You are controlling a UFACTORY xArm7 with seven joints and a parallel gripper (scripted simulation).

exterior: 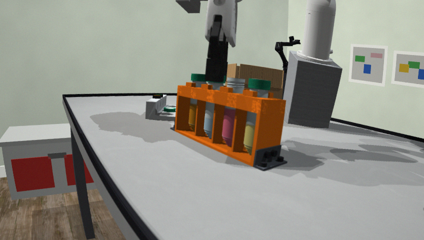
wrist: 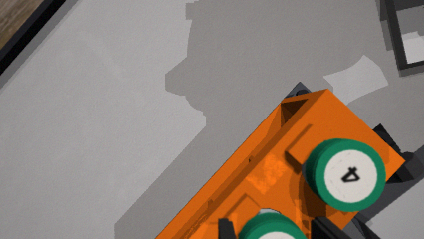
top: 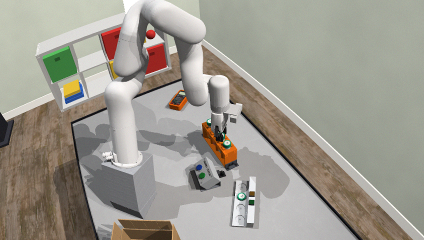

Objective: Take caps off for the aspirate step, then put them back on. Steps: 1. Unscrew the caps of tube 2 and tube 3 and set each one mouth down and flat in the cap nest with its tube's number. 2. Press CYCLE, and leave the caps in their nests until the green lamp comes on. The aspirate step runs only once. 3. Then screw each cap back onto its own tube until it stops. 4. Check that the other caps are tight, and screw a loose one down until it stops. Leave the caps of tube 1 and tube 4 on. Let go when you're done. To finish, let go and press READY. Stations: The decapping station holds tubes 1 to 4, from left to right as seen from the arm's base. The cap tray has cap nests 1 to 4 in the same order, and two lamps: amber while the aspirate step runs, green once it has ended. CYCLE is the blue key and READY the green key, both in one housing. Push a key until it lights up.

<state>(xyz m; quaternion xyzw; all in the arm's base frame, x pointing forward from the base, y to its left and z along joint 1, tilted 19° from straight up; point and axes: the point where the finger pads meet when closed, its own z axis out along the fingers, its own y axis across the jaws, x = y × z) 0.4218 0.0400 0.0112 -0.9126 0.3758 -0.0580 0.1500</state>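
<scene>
Now: hand 1 cm above the tube 3 threaded neck. The rest, counted from my hand: cap 4 (5 cm to the right, 1 cm below); then cap 1 (10 cm to the left, 1 cm below, 1 cm behind); then cap 3 (1 cm below).
</scene>
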